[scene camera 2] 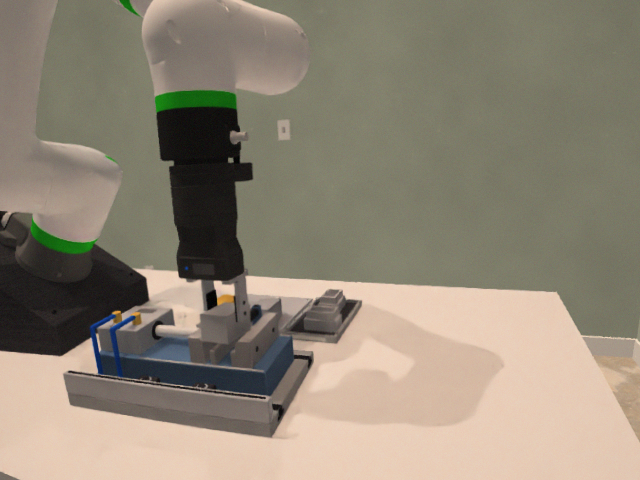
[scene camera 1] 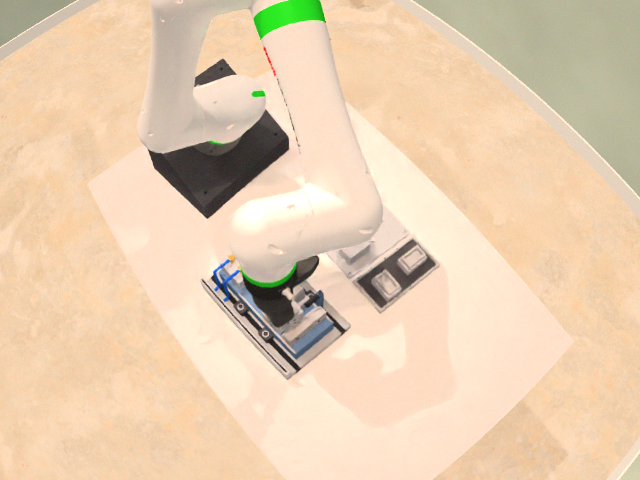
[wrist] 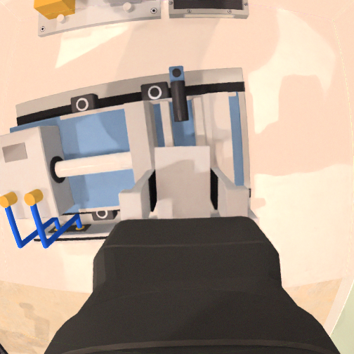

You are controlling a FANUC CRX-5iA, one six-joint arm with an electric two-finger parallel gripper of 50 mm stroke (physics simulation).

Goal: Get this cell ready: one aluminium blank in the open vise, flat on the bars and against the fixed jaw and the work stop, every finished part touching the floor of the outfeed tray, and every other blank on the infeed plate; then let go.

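Frame: origin at the arm's base, x ahead, y right, z down, level; metres.
Seen in the pictures: gripper, fingertip midpoint: (scene camera 2: 227, 317) (scene camera 1: 286, 314); arm's base at its link origin: (scene camera 2: 54, 260).
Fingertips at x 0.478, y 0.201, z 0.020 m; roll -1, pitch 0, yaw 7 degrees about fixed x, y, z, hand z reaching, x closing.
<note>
Pixels of each thing's top centre, then the offset from my fingertips to it. "spot": a spot on its surface instead.
- grey aluminium blank at its top centre: (scene camera 2: 224, 307) (scene camera 1: 285, 312) dx +0.000, dy +0.003, dz -0.016 m
- open vise at its top centre: (scene camera 2: 189, 320) (scene camera 1: 270, 291) dx -0.065, dy -0.015, dz +0.013 m
- outfeed tray at a spot on its surface: (scene camera 2: 310, 336) spot: dx +0.067, dy -0.177, dz +0.103 m
- grey blank at its top centre: (scene camera 2: 265, 303) (scene camera 1: 354, 245) dx -0.034, dy -0.240, dz +0.069 m
- infeed plate at its top centre: (scene camera 2: 257, 310) (scene camera 1: 357, 229) dx -0.070, dy -0.290, dz +0.104 m
- orange block at its top centre: (scene camera 2: 224, 300) dx -0.123, dy -0.251, dz +0.069 m
- vise cylinder block at its top centre: (scene camera 2: 136, 317) (scene camera 1: 244, 260) dx -0.160, dy -0.025, dz +0.017 m
- grey base rail at its top centre: (scene camera 2: 157, 384) (scene camera 1: 241, 324) dx -0.069, dy +0.074, dz +0.063 m
My gripper (scene camera 2: 224, 311) (wrist: 182, 181) is shut on a grey aluminium blank (scene camera 2: 216, 326) (wrist: 182, 167), held upright over the gap of the open vise (scene camera 1: 316, 339) (scene camera 2: 279, 369) (wrist: 100, 137). The blank is near the height of the jaw tops, between the moving jaw (scene camera 2: 196, 348) (wrist: 139, 132) and the fixed jaw (scene camera 2: 258, 341) (wrist: 222, 140); its contact with jaws or bars is hidden. The dark work stop (wrist: 179, 102) is apart from it in the wrist view. Two finished parts (scene camera 1: 386, 283) (scene camera 1: 412, 259) lie in the outfeed tray (scene camera 1: 381, 308) (scene camera 2: 310, 336). Another grey blank (scene camera 1: 356, 252) is on the infeed plate (scene camera 1: 390, 232) (wrist: 100, 21).
An orange block (scene camera 2: 225, 299) (wrist: 55, 7) is on the infeed plate, beside the vise. The vise cylinder block (scene camera 2: 136, 330) (wrist: 27, 172) carries blue hoses (scene camera 1: 222, 276) (scene camera 2: 113, 351) (wrist: 40, 227). A grey base rail (scene camera 2: 170, 400) runs along the vise's near side.
</note>
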